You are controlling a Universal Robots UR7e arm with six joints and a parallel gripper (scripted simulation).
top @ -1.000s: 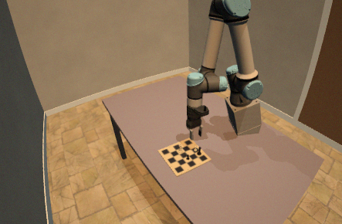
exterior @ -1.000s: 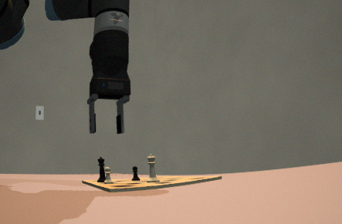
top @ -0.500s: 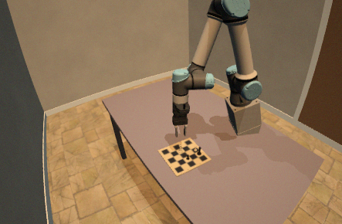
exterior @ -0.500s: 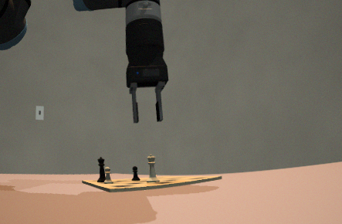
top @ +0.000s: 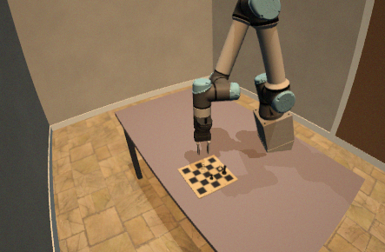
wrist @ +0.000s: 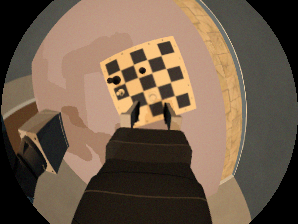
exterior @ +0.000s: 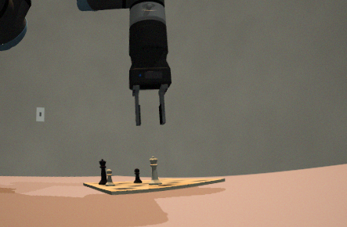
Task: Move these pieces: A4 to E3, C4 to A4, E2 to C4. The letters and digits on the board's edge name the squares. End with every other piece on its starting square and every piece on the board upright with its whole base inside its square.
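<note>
Now: hand 100 mm above the tall white piece. Also, from my hand: chessboard 40 mm to the left, 130 mm below; white pawn 80 mm behind, 30 mm to the left, 120 mm below; black pawn 10 mm behind, 70 mm to the left, 120 mm below.
</note>
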